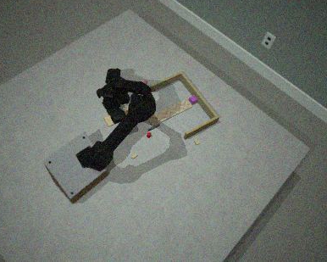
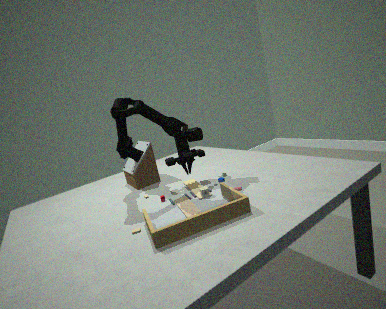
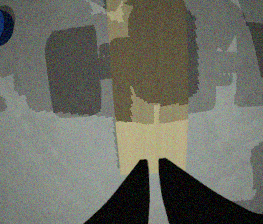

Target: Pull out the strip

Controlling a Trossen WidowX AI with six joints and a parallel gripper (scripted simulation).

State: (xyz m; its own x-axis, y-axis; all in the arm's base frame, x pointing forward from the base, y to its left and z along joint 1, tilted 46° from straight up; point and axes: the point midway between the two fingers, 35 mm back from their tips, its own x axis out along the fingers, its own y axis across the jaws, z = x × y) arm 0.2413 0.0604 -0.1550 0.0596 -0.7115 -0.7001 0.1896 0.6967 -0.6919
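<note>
Now: the tan strip 9 cm ahead of my gripper tip, 2 cm to the right of it and 4 cm below it. The rest, counted from my gripper tip: red ball 8 cm ahead, 18 cm to the right, 3 cm below; white cube 8 cm ahead, 15 cm to the left, 4 cm below; blue cylinder 12 cm ahead, 10 cm to the left, 4 cm below.
</note>
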